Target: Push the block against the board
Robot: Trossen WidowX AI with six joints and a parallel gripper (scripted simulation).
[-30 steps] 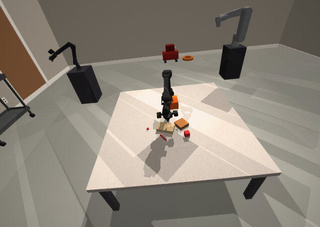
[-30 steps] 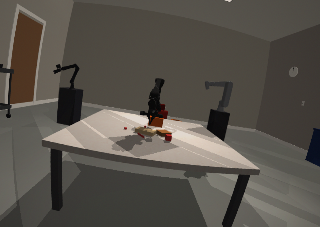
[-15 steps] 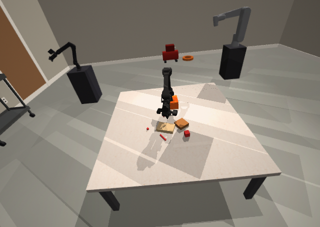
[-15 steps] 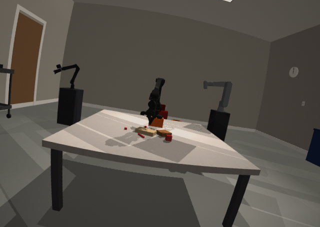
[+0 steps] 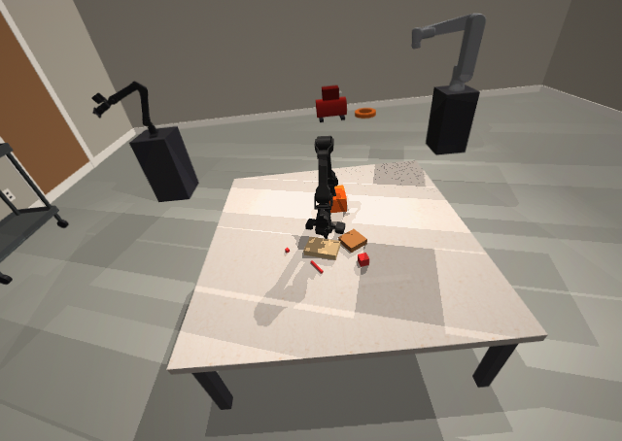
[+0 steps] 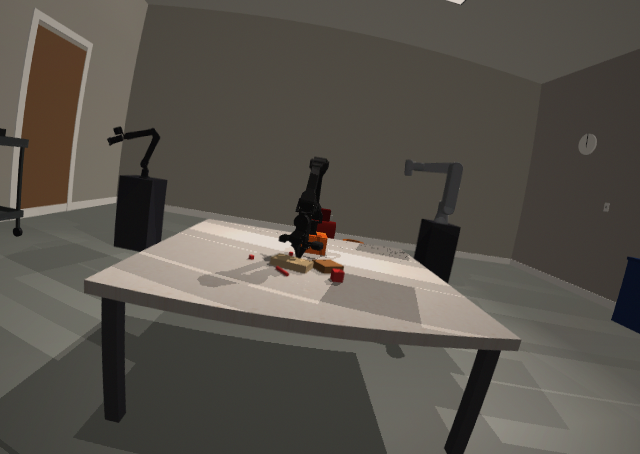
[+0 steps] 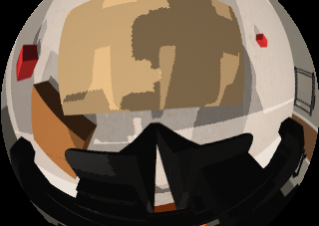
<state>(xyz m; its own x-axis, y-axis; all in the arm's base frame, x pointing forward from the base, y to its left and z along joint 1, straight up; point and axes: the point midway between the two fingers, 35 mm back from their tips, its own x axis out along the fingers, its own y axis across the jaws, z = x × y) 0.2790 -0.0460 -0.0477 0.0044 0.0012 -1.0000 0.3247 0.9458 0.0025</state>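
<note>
My gripper tip is 70 mm short of the tan board, 20 mm to the left of it and 10 mm below it. Also, from my gripper tip: brown square block: 40 mm ahead, 130 mm to the left, 10 mm above; then thin red stick: 180 mm ahead, 60 mm to the right.
</note>
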